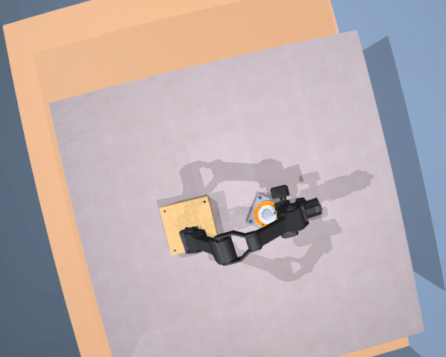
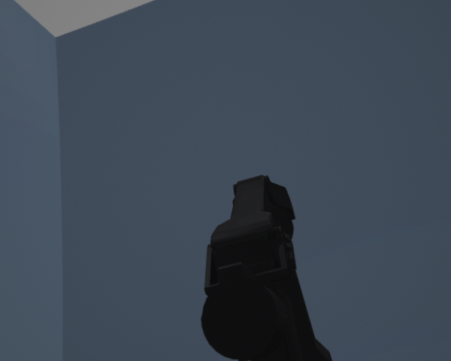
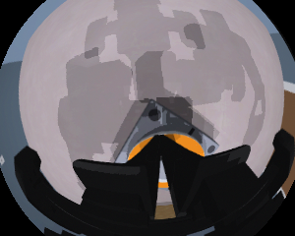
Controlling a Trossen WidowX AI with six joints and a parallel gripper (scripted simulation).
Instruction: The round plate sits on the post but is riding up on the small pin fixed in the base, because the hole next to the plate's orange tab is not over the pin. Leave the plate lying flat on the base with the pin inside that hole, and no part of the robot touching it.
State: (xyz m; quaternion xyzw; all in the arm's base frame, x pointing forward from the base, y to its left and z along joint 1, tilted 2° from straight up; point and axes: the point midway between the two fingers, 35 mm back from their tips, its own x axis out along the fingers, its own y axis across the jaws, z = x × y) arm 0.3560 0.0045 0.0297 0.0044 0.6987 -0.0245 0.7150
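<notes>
Right now my gripper tip is 5 cm past the grey square base, 2 cm above it and 1 cm to the left of it.
</notes>
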